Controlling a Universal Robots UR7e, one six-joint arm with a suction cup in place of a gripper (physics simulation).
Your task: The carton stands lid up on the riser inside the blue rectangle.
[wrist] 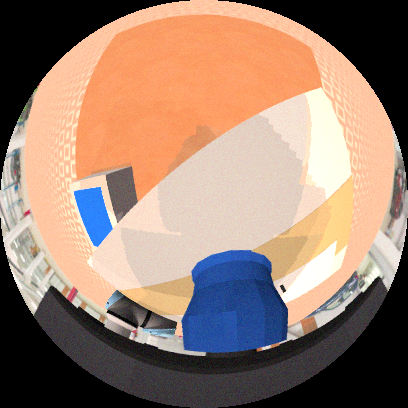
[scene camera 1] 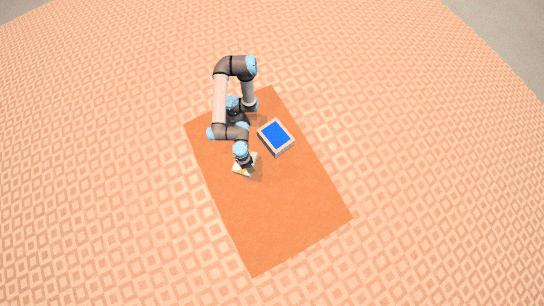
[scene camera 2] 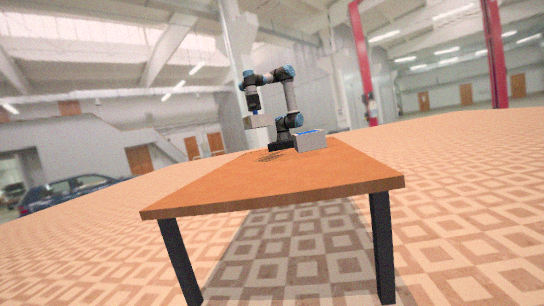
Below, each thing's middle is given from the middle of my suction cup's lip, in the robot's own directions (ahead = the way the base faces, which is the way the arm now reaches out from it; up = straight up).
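The carton [wrist: 279,183] is 50 mm below my suction cup and 20 mm behind it. There's the riser [scene camera 1: 276,138] as well, and that's 330 mm to the left of my suction cup, 260 mm below it and 110 mm behind it.
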